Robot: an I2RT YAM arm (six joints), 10 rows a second.
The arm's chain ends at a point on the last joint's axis. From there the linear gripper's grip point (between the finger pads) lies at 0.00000 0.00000 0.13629 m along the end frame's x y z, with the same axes.
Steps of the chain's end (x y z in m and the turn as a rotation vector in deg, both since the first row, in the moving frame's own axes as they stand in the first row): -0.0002 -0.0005 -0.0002 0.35 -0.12 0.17; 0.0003 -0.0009 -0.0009 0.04 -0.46 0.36; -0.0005 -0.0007 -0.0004 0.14 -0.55 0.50; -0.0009 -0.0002 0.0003 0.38 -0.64 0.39; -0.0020 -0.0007 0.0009 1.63 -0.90 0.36; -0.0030 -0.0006 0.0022 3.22 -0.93 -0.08; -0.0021 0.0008 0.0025 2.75 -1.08 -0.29; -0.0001 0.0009 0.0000 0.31 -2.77 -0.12; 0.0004 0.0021 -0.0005 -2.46 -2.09 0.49
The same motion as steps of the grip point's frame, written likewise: -0.0005 -0.0013 -0.0002 0.35 -0.12 0.17; -0.0008 -0.0010 -0.0009 0.04 -0.46 0.36; -0.0018 -0.0010 -0.0004 0.14 -0.55 0.50; -0.0024 -0.0011 0.0003 0.38 -0.64 0.39; -0.0041 -0.0046 0.0008 1.63 -0.90 0.36; -0.0052 -0.0083 0.0020 3.22 -0.93 -0.08; -0.0047 -0.0057 0.0023 2.75 -1.08 -0.29; -0.0067 0.0002 -0.0002 0.31 -2.77 -0.12; -0.0046 0.0079 -0.0007 -2.46 -2.09 0.49
